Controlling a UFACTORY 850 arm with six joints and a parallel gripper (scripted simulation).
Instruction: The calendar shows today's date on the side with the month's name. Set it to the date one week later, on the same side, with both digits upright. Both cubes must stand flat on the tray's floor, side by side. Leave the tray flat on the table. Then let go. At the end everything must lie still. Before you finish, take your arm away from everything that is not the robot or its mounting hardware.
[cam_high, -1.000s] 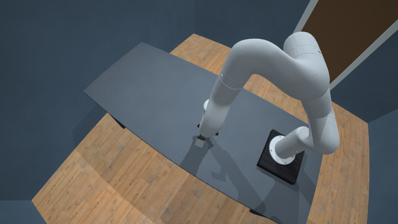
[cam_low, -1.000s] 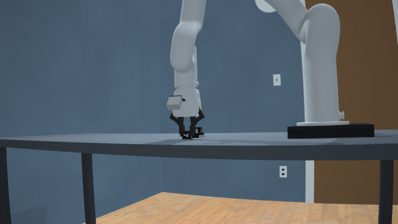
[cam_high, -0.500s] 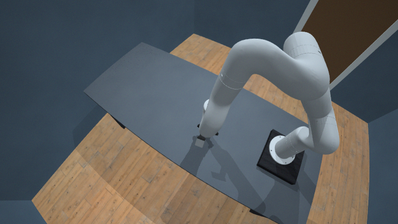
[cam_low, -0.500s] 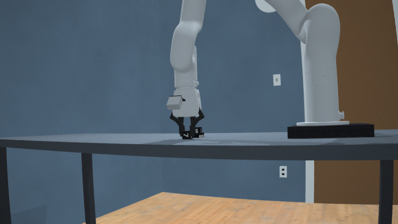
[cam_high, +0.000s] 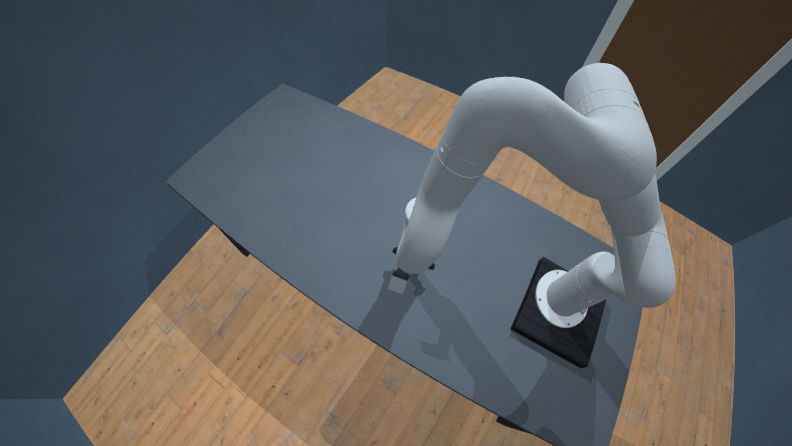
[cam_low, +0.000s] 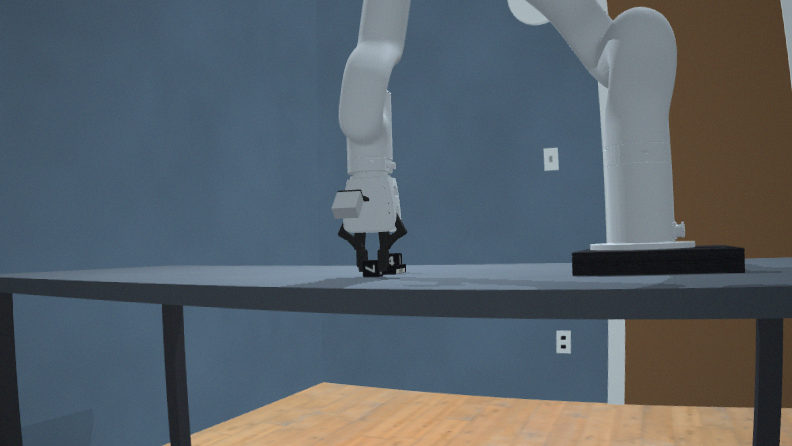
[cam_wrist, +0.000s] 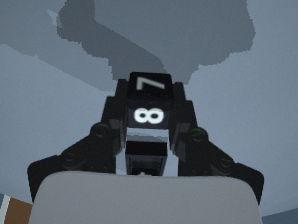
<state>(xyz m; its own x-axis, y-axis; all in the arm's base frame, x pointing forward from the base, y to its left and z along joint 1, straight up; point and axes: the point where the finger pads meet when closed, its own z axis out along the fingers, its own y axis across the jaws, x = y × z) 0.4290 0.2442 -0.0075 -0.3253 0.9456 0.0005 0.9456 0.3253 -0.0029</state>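
Now: the black tray 40 mm ahead of my hand, 100 mm to the right of it and 20 mm below it. Round my hand: calendar cube 10 mm below.
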